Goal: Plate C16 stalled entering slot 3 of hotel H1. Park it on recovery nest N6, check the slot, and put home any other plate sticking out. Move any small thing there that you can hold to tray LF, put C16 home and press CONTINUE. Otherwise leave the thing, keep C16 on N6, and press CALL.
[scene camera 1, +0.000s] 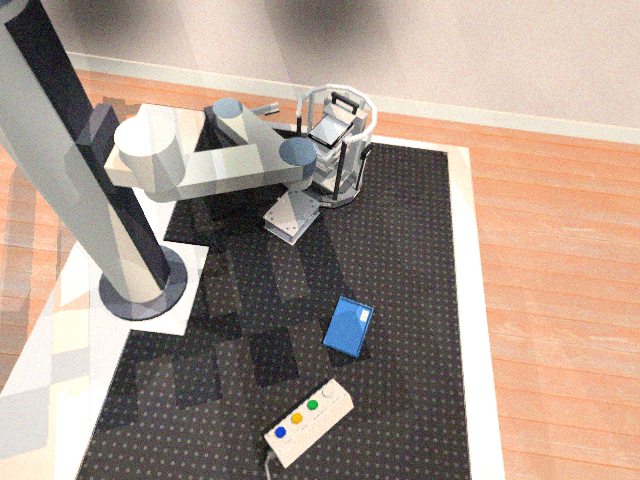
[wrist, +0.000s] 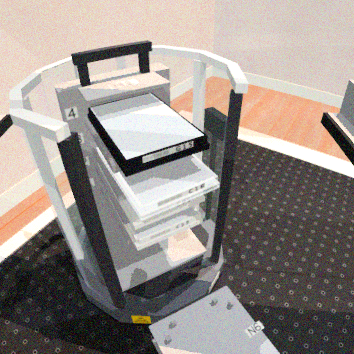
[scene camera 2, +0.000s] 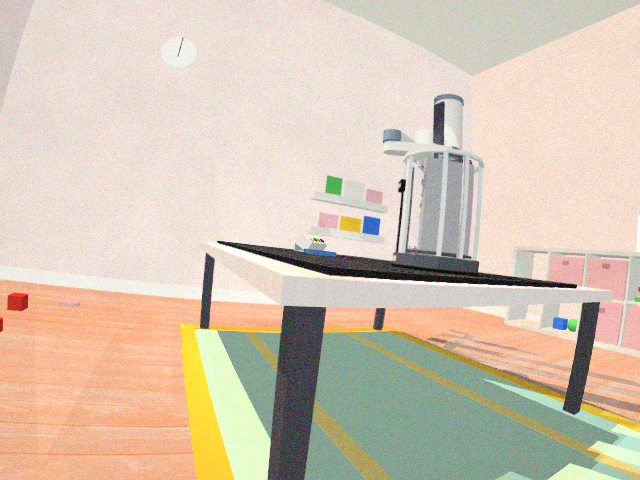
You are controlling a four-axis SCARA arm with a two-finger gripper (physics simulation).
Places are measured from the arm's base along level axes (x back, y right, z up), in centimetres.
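Pixels of known places: gripper, fingertip midpoint: (scene camera 1: 290, 125) (wrist: 161, 94); arm's base, origin of the base link: (scene camera 1: 145, 282).
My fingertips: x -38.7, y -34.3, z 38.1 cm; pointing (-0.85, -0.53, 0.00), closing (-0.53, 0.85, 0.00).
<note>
For each thing: its middle in the pictures, then the offset to it from my fingertips. "pt": a spot on its surface instead.
- Hotel H1, body centre: (wrist: 141, 183) (scene camera 2: 439, 211) (scene camera 1: 332, 148) dx -12.3, dy -13.2, dz -19.8 cm
- Plate C16, body centre: (wrist: 151, 162) (scene camera 1: 325, 141) dx -9.9, dy -9.1, dz -13.2 cm
- black-rimmed plate G15, body centre: (wrist: 140, 124) (scene camera 1: 330, 129) dx -10.9, dy -10.9, dz -9.7 cm
- pale plate, body centre: (wrist: 147, 198) (scene camera 1: 327, 153) dx -10.9, dy -11.0, dz -20.3 cm
- Nest N6, body centre: (scene camera 1: 292, 214) dx -2.1, dy +5.7, dz -33.4 cm
- Blue tray LF, body centre: (scene camera 1: 348, 326) (scene camera 2: 319, 252) dx -23.7, dy +40.7, dz -36.0 cm
- white button box, body centre: (scene camera 1: 310, 420) (scene camera 2: 312, 244) dx -15.4, dy +68.1, dz -32.7 cm
- cage's top ring, surface spot: (wrist: 195, 52) pt dx -22.8, dy -11.3, dz -4.8 cm
Hotel H1 (scene camera 1: 361, 116) (scene camera 2: 449, 206) (wrist: 112, 85) stands inside a round cage. Plate C16 (wrist: 170, 187) juts out at slot 3, under black-rimmed plate G15 (scene camera 1: 330, 130) (wrist: 147, 125), which also sticks out at the top. Another pale plate (wrist: 167, 233) shows lower down. The inside of slot 3 is hidden. Nest N6 (scene camera 1: 292, 214) (wrist: 215, 320) bears no plate. My gripper (scene camera 1: 283, 119) (wrist: 161, 94) is open and empty, its fingers wide apart at both edges of the wrist view, before the hotel. Blue tray LF (scene camera 1: 347, 329) (scene camera 2: 319, 252) lies on the mat.
A white button box (scene camera 1: 310, 426) (scene camera 2: 310, 242) has blue, yellow, green and white buttons; its labels are unreadable. The cage's top ring (scene camera 1: 374, 111) (wrist: 195, 52) and dark front posts (wrist: 90, 215) (wrist: 227, 175) surround the hotel. The arm's column (scene camera 1: 121, 248) stands left.
</note>
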